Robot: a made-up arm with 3 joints.
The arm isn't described. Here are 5 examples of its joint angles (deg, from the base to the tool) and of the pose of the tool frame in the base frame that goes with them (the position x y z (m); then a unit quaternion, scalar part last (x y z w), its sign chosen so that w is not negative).
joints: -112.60 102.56 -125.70
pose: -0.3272 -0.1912 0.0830 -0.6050 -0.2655 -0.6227 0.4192
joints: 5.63 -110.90 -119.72
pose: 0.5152 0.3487 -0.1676 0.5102 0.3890 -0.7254 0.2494
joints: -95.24 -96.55 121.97
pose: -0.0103 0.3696 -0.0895 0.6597 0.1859 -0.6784 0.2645
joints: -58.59 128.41 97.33
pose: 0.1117 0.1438 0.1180 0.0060 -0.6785 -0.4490 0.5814
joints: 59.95 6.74 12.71
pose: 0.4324 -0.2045 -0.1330 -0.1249 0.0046 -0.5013 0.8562
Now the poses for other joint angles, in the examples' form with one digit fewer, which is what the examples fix.
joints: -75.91 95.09 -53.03
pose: -0.410 0.357 0.149 0.644 -0.335 0.631 0.274
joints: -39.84 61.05 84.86
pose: 0.270 0.224 0.115 -0.419 -0.550 -0.106 0.715
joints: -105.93 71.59 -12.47
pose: -0.482 0.311 0.098 0.517 -0.280 0.682 0.435
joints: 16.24 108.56 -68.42
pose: 0.287 0.431 0.120 0.230 -0.711 0.384 0.542
